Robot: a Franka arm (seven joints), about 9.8 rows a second.
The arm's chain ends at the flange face. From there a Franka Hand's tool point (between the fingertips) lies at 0.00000 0.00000 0.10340 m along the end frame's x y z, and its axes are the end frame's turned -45 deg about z.
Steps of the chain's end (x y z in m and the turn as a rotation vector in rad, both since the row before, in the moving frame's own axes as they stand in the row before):
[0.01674, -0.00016, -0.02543, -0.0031, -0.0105, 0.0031]
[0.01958, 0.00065, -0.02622, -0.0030, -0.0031, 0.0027]
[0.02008, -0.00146, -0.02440, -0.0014, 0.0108, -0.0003]
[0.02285, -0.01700, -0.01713, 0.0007, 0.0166, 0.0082]
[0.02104, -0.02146, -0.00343, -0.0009, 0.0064, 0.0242]
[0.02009, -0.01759, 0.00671, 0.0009, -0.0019, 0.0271]
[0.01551, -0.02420, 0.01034, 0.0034, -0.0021, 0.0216]
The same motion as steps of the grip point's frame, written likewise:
[0.01096, 0.01118, -0.02544, 0.0052, -0.0096, 0.0031]
[0.01294, 0.01430, -0.02622, 0.0001, -0.0043, 0.0027]
[0.01592, 0.01406, -0.02441, -0.0086, 0.0066, -0.0003]
[0.02944, 0.00530, -0.01714, -0.0112, 0.0122, 0.0082]
[0.03045, 0.00024, -0.00343, -0.0052, 0.0039, 0.0242]
[0.02657, 0.00156, 0.00671, 0.0020, -0.0007, 0.0271]
[0.02818, -0.00655, 0.01034, 0.0039, 0.0009, 0.0216]

